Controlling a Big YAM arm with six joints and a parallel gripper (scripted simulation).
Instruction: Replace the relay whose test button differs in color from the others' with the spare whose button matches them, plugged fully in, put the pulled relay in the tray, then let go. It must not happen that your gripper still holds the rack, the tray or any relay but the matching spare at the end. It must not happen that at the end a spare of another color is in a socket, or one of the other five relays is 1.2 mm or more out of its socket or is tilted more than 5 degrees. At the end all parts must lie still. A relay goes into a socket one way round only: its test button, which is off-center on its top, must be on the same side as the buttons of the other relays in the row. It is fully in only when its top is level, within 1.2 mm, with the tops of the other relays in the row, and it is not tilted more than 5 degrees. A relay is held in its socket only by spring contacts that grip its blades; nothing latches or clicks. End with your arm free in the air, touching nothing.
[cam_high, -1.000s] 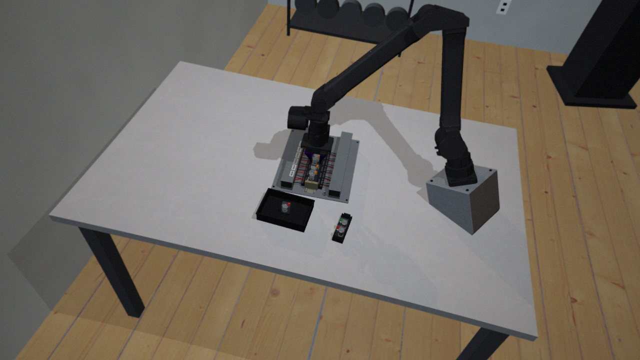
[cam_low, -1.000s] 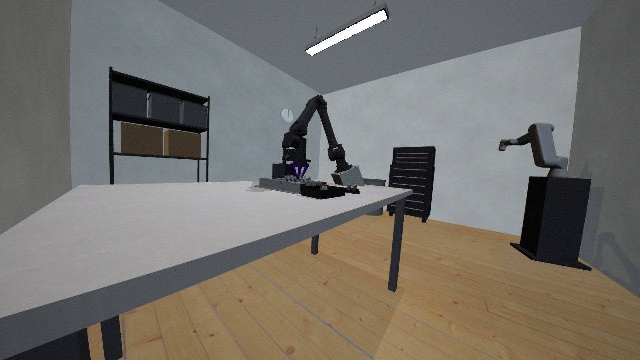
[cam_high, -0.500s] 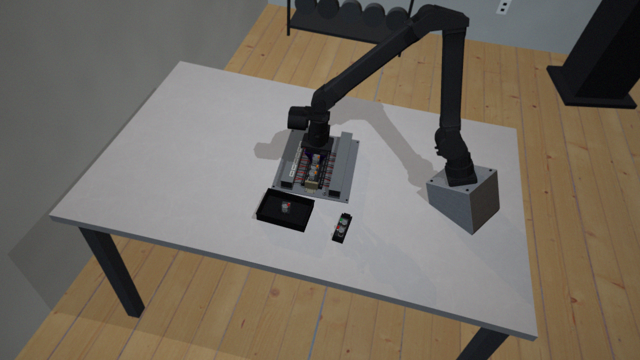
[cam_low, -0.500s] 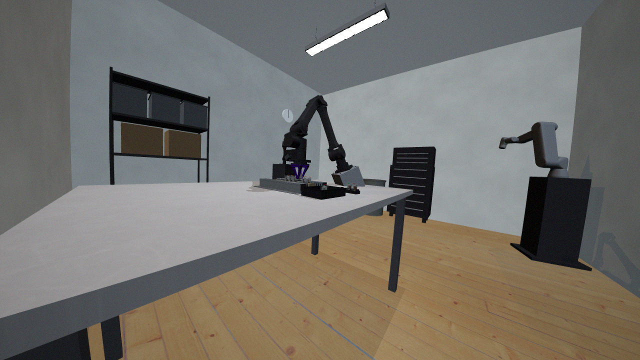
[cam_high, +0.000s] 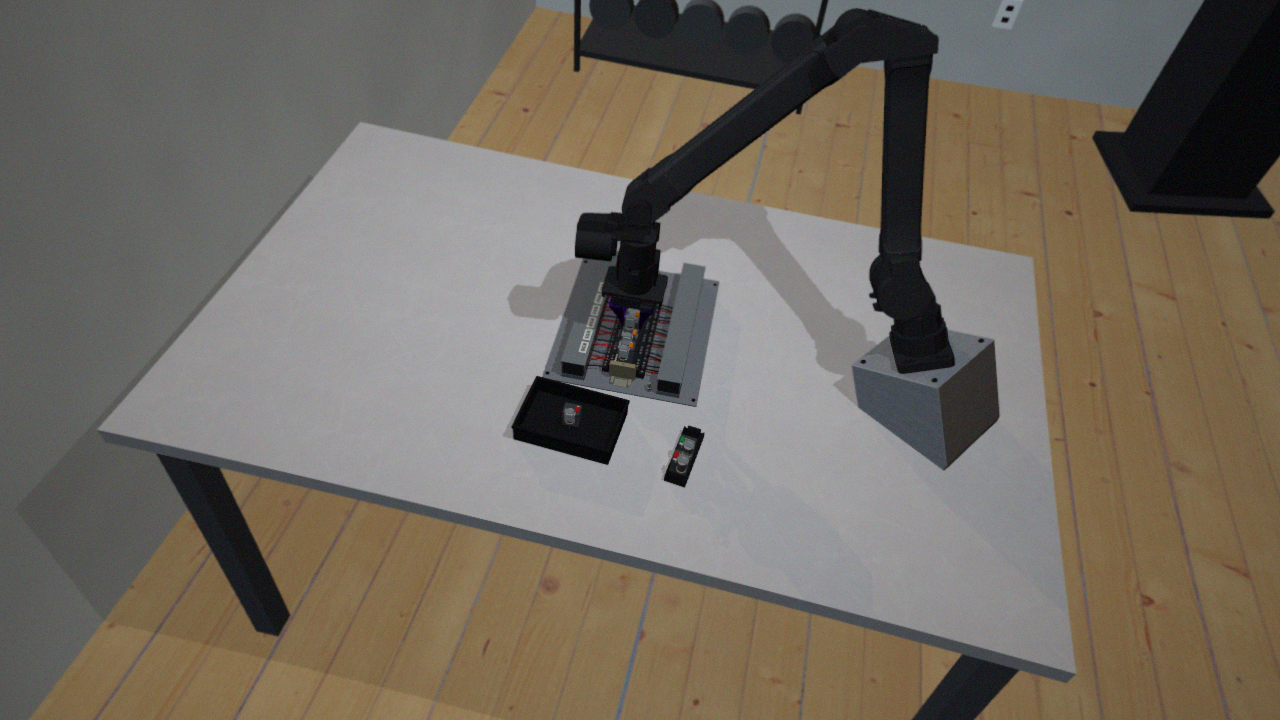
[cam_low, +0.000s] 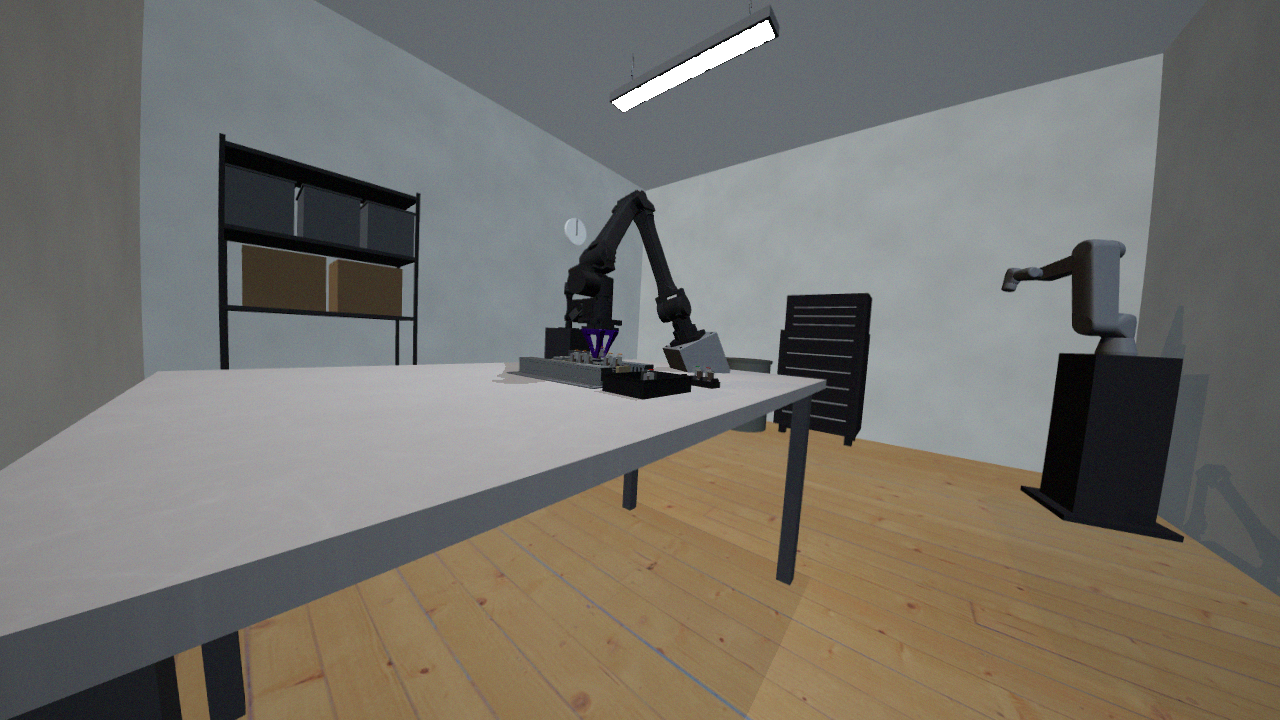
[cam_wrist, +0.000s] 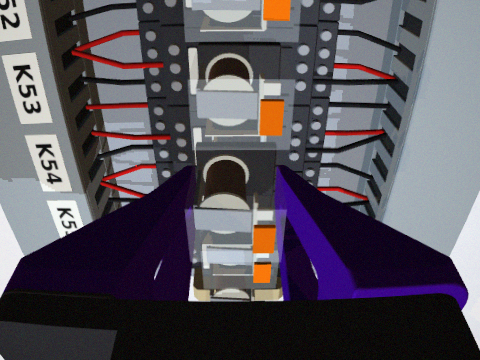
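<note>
Right now my hand is 6 cm above the grey panel, 5 cm to the left of it and 1 cm past it.
</note>
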